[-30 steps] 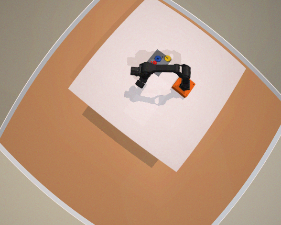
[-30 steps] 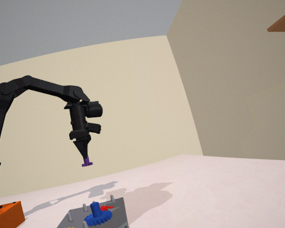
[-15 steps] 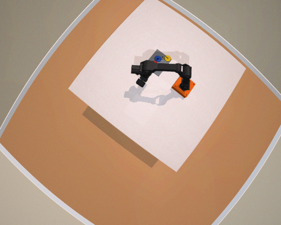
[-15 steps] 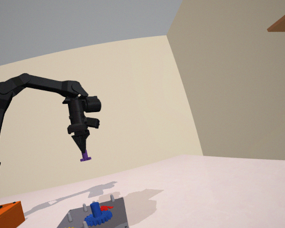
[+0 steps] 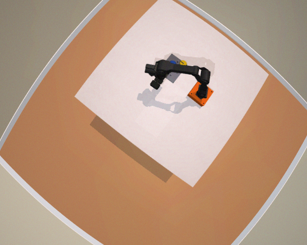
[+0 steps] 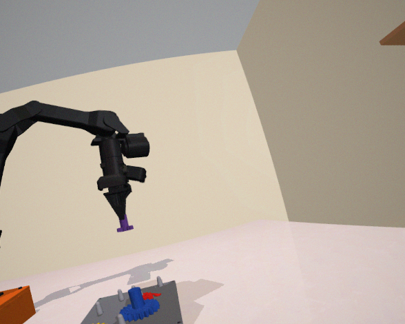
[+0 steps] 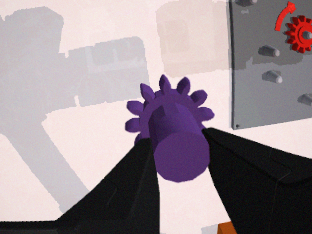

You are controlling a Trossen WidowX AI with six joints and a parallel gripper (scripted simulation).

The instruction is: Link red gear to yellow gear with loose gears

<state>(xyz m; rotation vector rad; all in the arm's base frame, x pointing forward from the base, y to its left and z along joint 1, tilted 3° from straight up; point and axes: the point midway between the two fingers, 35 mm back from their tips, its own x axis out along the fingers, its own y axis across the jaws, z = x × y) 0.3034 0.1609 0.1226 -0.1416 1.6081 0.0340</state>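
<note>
Right now the blue gear is 220 mm to the right of my gripper tip, 140 mm below it and 40 mm ahead of it. Round my gripper tip: red gear: 170 mm to the right, 150 mm below, 40 mm ahead; purple gear: 10 mm below; yellow gear: 280 mm to the right, 150 mm below, 30 mm behind.
</note>
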